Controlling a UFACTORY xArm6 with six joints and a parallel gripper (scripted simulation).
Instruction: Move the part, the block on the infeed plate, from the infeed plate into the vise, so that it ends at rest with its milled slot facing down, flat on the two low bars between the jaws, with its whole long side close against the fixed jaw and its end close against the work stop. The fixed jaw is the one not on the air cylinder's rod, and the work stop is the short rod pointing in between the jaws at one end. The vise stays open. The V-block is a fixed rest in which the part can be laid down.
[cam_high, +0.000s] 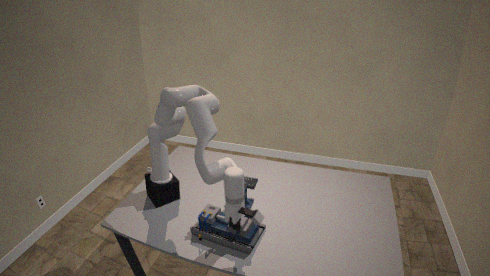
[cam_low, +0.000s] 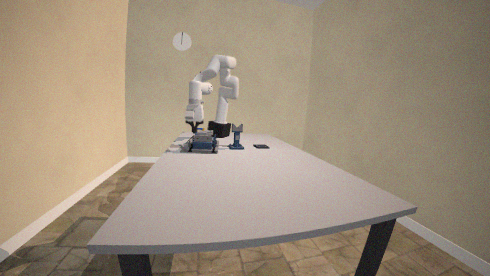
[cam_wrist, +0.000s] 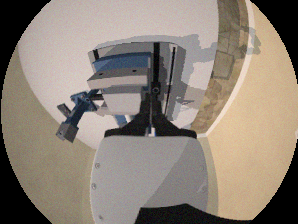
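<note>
The part lies 40 mm to the left of my hand, 30 mm below it and 10 mm ahead of it. The rest, counted from my hand: vise: 80 mm below, 70 mm to the left, 60 mm behind; then dark infeed plate: 460 mm to the left, 120 mm below, 60 mm behind.
</note>
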